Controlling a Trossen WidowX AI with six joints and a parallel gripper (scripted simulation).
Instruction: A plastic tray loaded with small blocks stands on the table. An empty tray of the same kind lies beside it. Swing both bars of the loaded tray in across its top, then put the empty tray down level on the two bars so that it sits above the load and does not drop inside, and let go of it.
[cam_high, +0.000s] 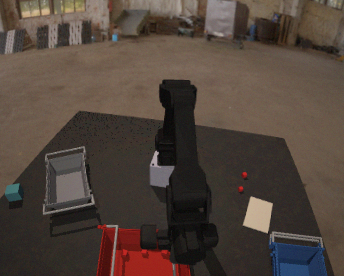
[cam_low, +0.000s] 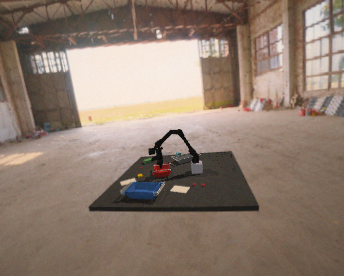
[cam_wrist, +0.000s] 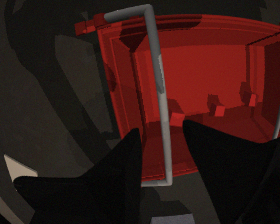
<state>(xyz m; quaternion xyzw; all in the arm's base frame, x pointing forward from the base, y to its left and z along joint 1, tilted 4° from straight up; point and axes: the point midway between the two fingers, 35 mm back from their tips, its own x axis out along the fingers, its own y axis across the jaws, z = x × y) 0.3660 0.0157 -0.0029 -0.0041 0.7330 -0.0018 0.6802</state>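
Right now my gripper tip is 300 mm past the grey tray, 410 mm to the left of it and 50 mm above it. Round my gripper tip: yellow object (240 mm ahead, 70 mm to the right, 80 mm below); then green block (190 mm ahead, 520 mm to the right, 70 mm below); then teal cube (220 mm behind, 640 mm to the right, 70 mm below).
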